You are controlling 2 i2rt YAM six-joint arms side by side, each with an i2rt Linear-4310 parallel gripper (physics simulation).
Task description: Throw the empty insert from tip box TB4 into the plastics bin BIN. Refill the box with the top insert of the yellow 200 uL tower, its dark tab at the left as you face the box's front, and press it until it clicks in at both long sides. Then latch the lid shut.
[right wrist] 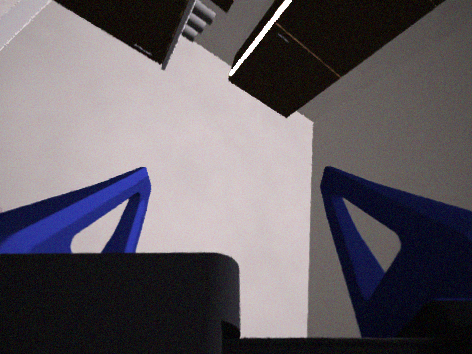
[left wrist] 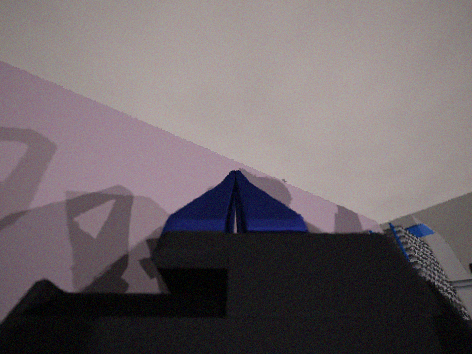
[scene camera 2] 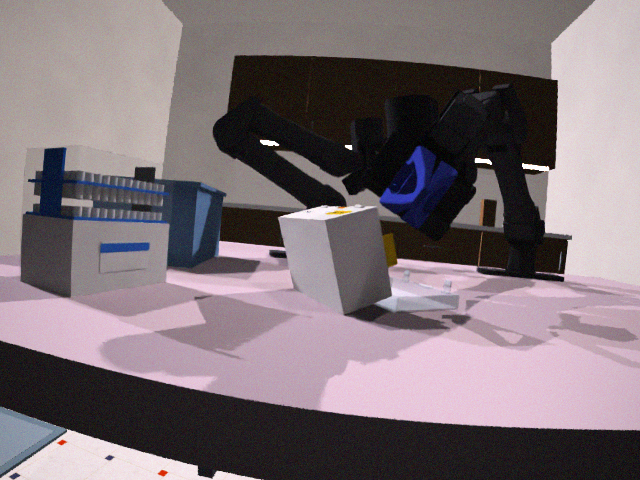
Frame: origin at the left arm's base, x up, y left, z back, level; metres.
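Seen in the pictures: left gripper, between the fingertips: point(left wrist: 235, 177) point(scene camera 2: 421, 197); right gripper, between the fingertips: point(right wrist: 235, 176); left arm's base, origin of its link: point(scene camera 2: 519, 276).
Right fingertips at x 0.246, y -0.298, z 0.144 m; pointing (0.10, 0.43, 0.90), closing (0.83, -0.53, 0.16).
Note:
Pixels of each thing's top centre, then the offset from my right fingertips to it. "pt": a spot on its surface instead.
- translucent lid, a spot on its surface: point(scene camera 2: 426, 300) pt dz -0.637, dx -0.234, dy -0.008 m
- blue bin, centre of its top: point(scene camera 2: 168, 185) dz -0.452, dx -0.126, dy -0.409 m
A white tip box point(scene camera 2: 336, 258) stands tilted on the table, its open face turned away from scene camera 2; its label is not readable. A yellow piece point(scene camera 2: 390, 250) shows behind its right side. A translucent lid point(scene camera 2: 426, 300) with small latches lies beside it. My left gripper point(scene camera 2: 387, 199) point(left wrist: 235, 177) is shut and empty, above and behind the box's upper right. My right gripper point(right wrist: 235, 176) is open and empty, facing the wall; its fingers are hidden in scene camera 2. The blue bin point(scene camera 2: 191, 224) stands at the back left. The yellow tower does not show.
A tower with blue plates and pale tips point(scene camera 2: 98, 253) point(left wrist: 425, 260) stands at the picture's left, in front of the bin. Both black arms reach across behind the tilted box. The table's dark front edge point(scene camera 2: 320, 413) crosses the lower part of scene camera 2.

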